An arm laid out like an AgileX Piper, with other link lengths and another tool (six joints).
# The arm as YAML. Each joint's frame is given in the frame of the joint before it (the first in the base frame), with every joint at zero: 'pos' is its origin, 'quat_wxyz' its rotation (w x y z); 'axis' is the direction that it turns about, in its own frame. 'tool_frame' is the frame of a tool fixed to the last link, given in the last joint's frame.
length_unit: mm
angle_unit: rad
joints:
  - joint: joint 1
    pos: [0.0, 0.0, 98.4]
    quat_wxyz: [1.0, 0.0, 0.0, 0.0]
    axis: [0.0, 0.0, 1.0]
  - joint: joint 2
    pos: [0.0, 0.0, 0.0]
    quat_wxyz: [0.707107, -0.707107, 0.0, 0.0]
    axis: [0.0, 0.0, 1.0]
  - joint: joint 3
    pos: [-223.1, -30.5, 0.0]
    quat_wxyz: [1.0, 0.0, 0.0, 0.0]
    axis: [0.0, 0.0, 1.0]
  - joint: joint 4
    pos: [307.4, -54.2, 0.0]
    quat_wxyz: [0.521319, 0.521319, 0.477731, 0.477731]
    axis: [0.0, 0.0, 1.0]
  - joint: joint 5
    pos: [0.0, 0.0, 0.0]
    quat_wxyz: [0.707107, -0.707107, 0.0, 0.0]
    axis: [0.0, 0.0, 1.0]
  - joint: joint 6
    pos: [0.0, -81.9, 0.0]
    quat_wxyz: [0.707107, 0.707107, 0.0, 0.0]
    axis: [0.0, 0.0, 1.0]
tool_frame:
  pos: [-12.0, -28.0, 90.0]
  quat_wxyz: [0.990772, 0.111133, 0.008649, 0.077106]
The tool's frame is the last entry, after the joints.
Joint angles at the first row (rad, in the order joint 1, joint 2, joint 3, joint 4, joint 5, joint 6):
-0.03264, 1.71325, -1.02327, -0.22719, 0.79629, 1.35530
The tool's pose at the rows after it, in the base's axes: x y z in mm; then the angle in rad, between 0 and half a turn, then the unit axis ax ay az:
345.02 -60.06 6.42 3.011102 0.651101 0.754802 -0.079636
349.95 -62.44 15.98 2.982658 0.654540 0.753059 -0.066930
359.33 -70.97 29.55 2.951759 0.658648 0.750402 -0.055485
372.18 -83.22 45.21 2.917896 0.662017 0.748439 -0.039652
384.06 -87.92 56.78 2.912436 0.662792 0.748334 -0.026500
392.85 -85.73 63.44 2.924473 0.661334 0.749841 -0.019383
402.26 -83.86 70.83 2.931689 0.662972 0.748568 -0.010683
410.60 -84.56 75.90 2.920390 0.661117 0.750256 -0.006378
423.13 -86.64 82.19 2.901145 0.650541 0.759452 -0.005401
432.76 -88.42 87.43 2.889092 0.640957 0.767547 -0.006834
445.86 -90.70 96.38 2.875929 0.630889 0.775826 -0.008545
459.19 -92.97 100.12 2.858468 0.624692 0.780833 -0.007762
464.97 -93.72 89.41 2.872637 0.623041 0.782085 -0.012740
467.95 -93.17 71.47 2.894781 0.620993 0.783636 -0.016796
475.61 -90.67 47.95 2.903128 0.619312 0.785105 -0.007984
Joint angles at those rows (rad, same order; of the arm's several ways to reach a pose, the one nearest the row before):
-0.03263, 1.67636, -1.02325, -0.22719, 0.79357, 1.35531
-0.04017, 1.65298, -1.02754, -0.22552, 0.78186, 1.35252
-0.06355, 1.64414, -1.06128, -0.21948, 0.78185, 1.33074
-0.09912, 1.64626, -1.11319, -0.19748, 0.77849, 1.28562
-0.11785, 1.66730, -1.17705, -0.15953, 0.79678, 1.24333
-0.11785, 1.69405, -1.23385, -0.12926, 0.82703, 1.22073
-0.11785, 1.72121, -1.29276, -0.10432, 0.85395, 1.21069
-0.11787, 1.74177, -1.33251, -0.10072, 0.85873, 1.20243
-0.11787, 1.77682, -1.39272, -0.09995, 0.86648, 1.17088
-0.11787, 1.80719, -1.44555, -0.09967, 0.88016, 1.14259
-0.11787, 1.85115, -1.52816, -0.09881, 0.90927, 1.11145
-0.11787, 1.89830, -1.59827, -0.10089, 0.91650, 1.09349
-0.11787, 1.94458, -1.62864, -0.10090, 0.91787, 1.09051
-0.11786, 1.98801, -1.63442, -0.09511, 0.90326, 1.08644
-0.11786, 2.04220, -1.63545, -0.07323, 0.84769, 1.07744

